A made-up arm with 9 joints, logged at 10 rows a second.
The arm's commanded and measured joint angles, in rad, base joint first. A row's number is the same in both.
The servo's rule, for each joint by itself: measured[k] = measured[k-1] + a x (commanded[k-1-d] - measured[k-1]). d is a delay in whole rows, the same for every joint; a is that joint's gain. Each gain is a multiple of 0.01, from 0.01 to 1. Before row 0 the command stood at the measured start. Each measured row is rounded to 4 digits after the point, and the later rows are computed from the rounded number. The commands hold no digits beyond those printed.
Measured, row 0:
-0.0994, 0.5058, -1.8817, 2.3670, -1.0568, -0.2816, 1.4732, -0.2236, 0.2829
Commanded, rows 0 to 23:
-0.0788, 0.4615, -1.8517, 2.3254, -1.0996, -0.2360, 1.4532, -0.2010, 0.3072
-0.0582, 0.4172, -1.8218, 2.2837, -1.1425, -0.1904, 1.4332, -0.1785, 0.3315
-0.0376, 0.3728, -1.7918, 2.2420, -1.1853, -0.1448, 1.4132, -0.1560, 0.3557
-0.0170, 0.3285, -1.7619, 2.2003, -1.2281, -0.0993, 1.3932, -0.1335, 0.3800
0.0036, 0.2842, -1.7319, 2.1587, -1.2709, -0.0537, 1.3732, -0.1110, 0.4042
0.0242, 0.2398, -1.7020, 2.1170, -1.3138, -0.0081, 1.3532, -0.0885, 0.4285
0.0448, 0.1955, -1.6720, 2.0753, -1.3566, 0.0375, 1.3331, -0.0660, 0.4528
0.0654, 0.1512, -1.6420, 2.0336, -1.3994, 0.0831, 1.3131, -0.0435, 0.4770
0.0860, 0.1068, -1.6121, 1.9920, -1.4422, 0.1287, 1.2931, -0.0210, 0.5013
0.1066, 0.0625, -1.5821, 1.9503, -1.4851, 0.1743, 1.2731, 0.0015, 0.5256
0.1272, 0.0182, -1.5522, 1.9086, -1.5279, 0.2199, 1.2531, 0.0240, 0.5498
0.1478, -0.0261, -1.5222, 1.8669, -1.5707, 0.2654, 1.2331, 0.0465, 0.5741
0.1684, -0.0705, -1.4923, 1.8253, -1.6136, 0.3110, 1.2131, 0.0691, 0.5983
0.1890, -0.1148, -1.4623, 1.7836, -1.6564, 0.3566, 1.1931, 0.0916, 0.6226
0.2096, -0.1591, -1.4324, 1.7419, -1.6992, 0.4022, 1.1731, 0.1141, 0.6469
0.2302, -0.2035, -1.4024, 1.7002, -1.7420, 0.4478, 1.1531, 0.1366, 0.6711
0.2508, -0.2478, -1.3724, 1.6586, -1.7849, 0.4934, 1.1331, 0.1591, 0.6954
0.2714, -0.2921, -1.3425, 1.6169, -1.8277, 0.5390, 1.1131, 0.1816, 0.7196
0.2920, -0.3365, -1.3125, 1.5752, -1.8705, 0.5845, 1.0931, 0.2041, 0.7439
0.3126, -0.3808, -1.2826, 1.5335, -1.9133, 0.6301, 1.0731, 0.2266, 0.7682
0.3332, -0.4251, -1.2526, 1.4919, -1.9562, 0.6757, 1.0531, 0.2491, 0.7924
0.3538, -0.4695, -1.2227, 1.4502, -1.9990, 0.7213, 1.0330, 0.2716, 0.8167
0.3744, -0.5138, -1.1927, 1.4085, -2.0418, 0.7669, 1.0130, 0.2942, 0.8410
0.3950, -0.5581, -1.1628, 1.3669, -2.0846, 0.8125, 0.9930, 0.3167, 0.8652
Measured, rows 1 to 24:
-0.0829, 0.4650, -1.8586, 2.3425, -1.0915, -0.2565, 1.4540, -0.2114, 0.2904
-0.0631, 0.4210, -1.8303, 2.3078, -1.1328, -0.2201, 1.4340, -0.1936, 0.3031
-0.0427, 0.3767, -1.8007, 2.2690, -1.1753, -0.1787, 1.4140, -0.1733, 0.3194
-0.0221, 0.3324, -1.7708, 2.2285, -1.2181, -0.1350, 1.3940, -0.1518, 0.3382
-0.0015, 0.2881, -1.7408, 2.1873, -1.2609, -0.0903, 1.3740, -0.1298, 0.3587
0.0191, 0.2437, -1.7109, 2.1458, -1.3037, -0.0451, 1.3540, -0.1075, 0.3803
0.0397, 0.1994, -1.6809, 2.1042, -1.3465, 0.0003, 1.3339, -0.0851, 0.4028
0.0603, 0.1551, -1.6509, 2.0625, -1.3893, 0.0458, 1.3139, -0.0626, 0.4258
0.0809, 0.1107, -1.6210, 2.0209, -1.4321, 0.0914, 1.2939, -0.0401, 0.4492
0.1015, 0.0664, -1.5910, 1.9792, -1.4750, 0.1370, 1.2739, -0.0176, 0.4729
0.1221, 0.0221, -1.5611, 1.9375, -1.5178, 0.1826, 1.2539, 0.0049, 0.4967
0.1427, -0.0222, -1.5311, 1.8958, -1.5606, 0.2281, 1.2339, 0.0274, 0.5207
0.1633, -0.0666, -1.5012, 1.8542, -1.6035, 0.2737, 1.2139, 0.0499, 0.5448
0.1839, -0.1109, -1.4712, 1.8125, -1.6463, 0.3193, 1.1939, 0.0724, 0.5689
0.2045, -0.1552, -1.4413, 1.7708, -1.6891, 0.3649, 1.1739, 0.0949, 0.5931
0.2251, -0.1996, -1.4113, 1.7291, -1.7319, 0.4105, 1.1539, 0.1174, 0.6173
0.2457, -0.2439, -1.3813, 1.6875, -1.7748, 0.4561, 1.1339, 0.1399, 0.6415
0.2663, -0.2882, -1.3514, 1.6458, -1.8176, 0.5017, 1.1139, 0.1624, 0.6657
0.2869, -0.3326, -1.3214, 1.6041, -1.8604, 0.5472, 1.0939, 0.1849, 0.6899
0.3075, -0.3769, -1.2915, 1.5624, -1.9032, 0.5928, 1.0739, 0.2074, 0.7142
0.3281, -0.4212, -1.2615, 1.5208, -1.9461, 0.6384, 1.0539, 0.2299, 0.7384
0.3487, -0.4656, -1.2316, 1.4791, -1.9889, 0.6840, 1.0338, 0.2524, 0.7627
0.3693, -0.5099, -1.2016, 1.4374, -2.0317, 0.7296, 1.0138, 0.2750, 0.7870
0.3899, -0.5542, -1.1717, 1.3958, -2.0745, 0.7752, 0.9938, 0.2975, 0.8112
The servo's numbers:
d 0
a 0.80 0.92 0.77 0.59 0.81 0.55 0.96 0.54 0.31

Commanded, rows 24 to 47:
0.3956, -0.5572, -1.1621, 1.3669, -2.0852, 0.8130, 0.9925, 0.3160, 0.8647
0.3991, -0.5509, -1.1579, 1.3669, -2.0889, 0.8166, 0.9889, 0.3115, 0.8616
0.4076, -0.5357, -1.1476, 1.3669, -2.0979, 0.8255, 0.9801, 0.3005, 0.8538
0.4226, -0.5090, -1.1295, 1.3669, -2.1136, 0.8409, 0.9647, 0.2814, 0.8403
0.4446, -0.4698, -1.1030, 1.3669, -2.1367, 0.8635, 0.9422, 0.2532, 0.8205
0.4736, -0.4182, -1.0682, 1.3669, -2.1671, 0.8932, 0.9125, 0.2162, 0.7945
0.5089, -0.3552, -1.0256, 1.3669, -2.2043, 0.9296, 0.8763, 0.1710, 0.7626
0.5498, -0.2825, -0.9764, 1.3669, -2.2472, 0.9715, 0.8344, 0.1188, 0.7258
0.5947, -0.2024, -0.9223, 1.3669, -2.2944, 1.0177, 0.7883, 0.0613, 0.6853
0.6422, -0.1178, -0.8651, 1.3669, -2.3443, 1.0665, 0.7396, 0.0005, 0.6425
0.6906, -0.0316, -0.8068, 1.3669, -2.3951, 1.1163, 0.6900, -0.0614, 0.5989
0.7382, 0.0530, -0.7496, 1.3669, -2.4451, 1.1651, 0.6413, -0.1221, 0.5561
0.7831, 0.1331, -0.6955, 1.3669, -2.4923, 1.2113, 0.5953, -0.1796, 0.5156
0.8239, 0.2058, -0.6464, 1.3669, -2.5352, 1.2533, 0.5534, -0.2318, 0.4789
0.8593, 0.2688, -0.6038, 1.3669, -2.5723, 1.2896, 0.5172, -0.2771, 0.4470
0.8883, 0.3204, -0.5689, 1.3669, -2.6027, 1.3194, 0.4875, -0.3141, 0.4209
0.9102, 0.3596, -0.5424, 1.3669, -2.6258, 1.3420, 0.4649, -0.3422, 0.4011
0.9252, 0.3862, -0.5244, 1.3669, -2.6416, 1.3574, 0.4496, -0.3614, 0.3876
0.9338, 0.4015, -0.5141, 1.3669, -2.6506, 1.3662, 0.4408, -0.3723, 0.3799
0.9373, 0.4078, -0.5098, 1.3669, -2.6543, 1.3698, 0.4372, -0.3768, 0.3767
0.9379, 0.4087, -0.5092, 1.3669, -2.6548, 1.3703, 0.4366, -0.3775, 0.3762
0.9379, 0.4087, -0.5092, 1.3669, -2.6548, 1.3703, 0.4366, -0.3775, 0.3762
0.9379, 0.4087, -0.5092, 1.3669, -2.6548, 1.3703, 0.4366, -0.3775, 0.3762
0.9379, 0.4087, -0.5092, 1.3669, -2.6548, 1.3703, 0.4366, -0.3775, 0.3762
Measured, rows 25 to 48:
0.3945, -0.5570, -1.1643, 1.3787, -2.0832, 0.7960, 0.9926, 0.3075, 0.8278
0.3982, -0.5514, -1.1594, 1.3717, -2.0878, 0.8073, 0.9890, 0.3097, 0.8383
0.4057, -0.5370, -1.1503, 1.3689, -2.0960, 0.8173, 0.9805, 0.3047, 0.8431
0.4192, -0.5112, -1.1343, 1.3677, -2.1103, 0.8303, 0.9653, 0.2921, 0.8422
0.4395, -0.4731, -1.1102, 1.3672, -2.1317, 0.8486, 0.9431, 0.2711, 0.8355
0.4668, -0.4226, -1.0779, 1.3670, -2.1604, 0.8731, 0.9137, 0.2415, 0.8228
0.5005, -0.3606, -1.0376, 1.3669, -2.1960, 0.9042, 0.8778, 0.2034, 0.8041
0.5399, -0.2887, -0.9905, 1.3669, -2.2375, 0.9412, 0.8361, 0.1577, 0.7798
0.5837, -0.2093, -0.9380, 1.3669, -2.2836, 0.9833, 0.7902, 0.1056, 0.7505
0.6305, -0.1251, -0.8819, 1.3669, -2.3328, 1.0291, 0.7416, 0.0488, 0.7170
0.6786, -0.0391, -0.8241, 1.3669, -2.3833, 1.0771, 0.6921, -0.0107, 0.6804
0.7263, 0.0456, -0.7667, 1.3669, -2.4334, 1.1255, 0.6433, -0.0709, 0.6419
0.7717, 0.1261, -0.7119, 1.3669, -2.4811, 1.1727, 0.5972, -0.1296, 0.6027
0.8135, 0.1994, -0.6615, 1.3669, -2.5249, 1.2170, 0.5552, -0.1848, 0.5643
0.8501, 0.2632, -0.6171, 1.3669, -2.5633, 1.2569, 0.5187, -0.2346, 0.5279
0.8807, 0.3158, -0.5800, 1.3669, -2.5952, 1.2913, 0.4887, -0.2775, 0.4947
0.9043, 0.3561, -0.5510, 1.3669, -2.6200, 1.3192, 0.4659, -0.3124, 0.4657
0.9210, 0.3838, -0.5305, 1.3669, -2.6375, 1.3402, 0.4503, -0.3389, 0.4415
0.9312, 0.4001, -0.5179, 1.3669, -2.6481, 1.3545, 0.4412, -0.3569, 0.4224
0.9361, 0.4072, -0.5117, 1.3669, -2.6531, 1.3629, 0.4374, -0.3676, 0.4082
0.9375, 0.4086, -0.5098, 1.3669, -2.6545, 1.3670, 0.4366, -0.3729, 0.3983
0.9378, 0.4087, -0.5093, 1.3669, -2.6547, 1.3688, 0.4366, -0.3754, 0.3914
0.9379, 0.4087, -0.5092, 1.3669, -2.6548, 1.3696, 0.4366, -0.3765, 0.3867
0.9379, 0.4087, -0.5092, 1.3669, -2.6548, 1.3700, 0.4366, -0.3770, 0.3834

